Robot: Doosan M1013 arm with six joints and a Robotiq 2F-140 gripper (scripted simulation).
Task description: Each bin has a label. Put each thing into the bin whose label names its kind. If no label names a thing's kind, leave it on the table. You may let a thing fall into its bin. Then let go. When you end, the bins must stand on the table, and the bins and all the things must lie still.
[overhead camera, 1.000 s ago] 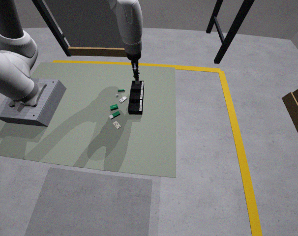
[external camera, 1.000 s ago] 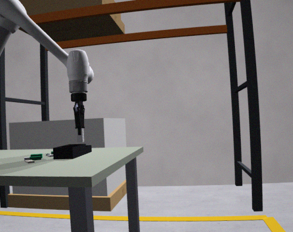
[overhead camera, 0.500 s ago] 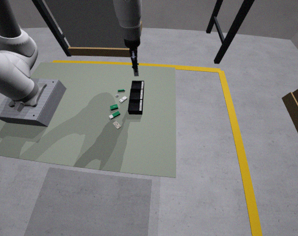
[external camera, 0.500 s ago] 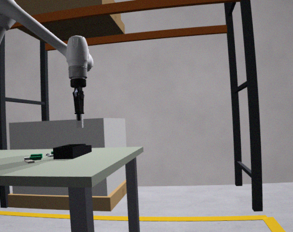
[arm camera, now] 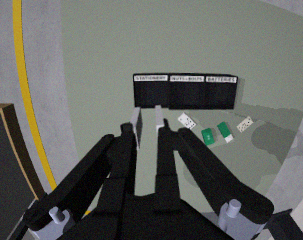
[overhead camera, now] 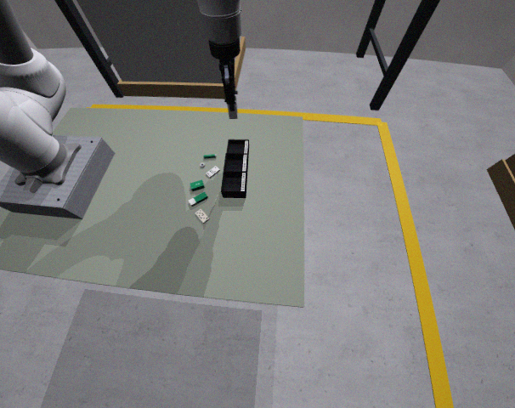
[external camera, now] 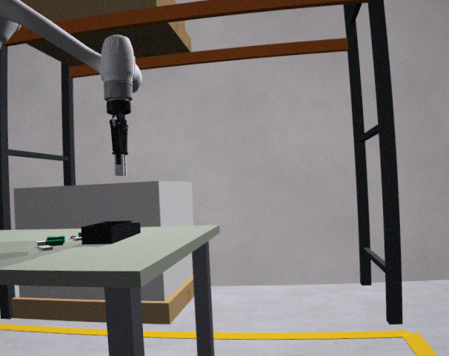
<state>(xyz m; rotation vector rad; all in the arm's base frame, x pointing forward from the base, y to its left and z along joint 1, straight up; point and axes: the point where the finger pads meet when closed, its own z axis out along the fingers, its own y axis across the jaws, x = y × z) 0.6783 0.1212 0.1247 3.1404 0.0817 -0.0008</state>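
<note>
Now: hand 21 cm above the green battery, 17 cm to the left of it and 15 cm past it. Round my hand: cylindrical battery (21 cm below, 11 cm behind, 3 cm to the right); then green-and-white stick (22 cm to the right, 21 cm below, 14 cm behind); then nut (21 cm below, 14 cm behind, 7 cm to the right).
</note>
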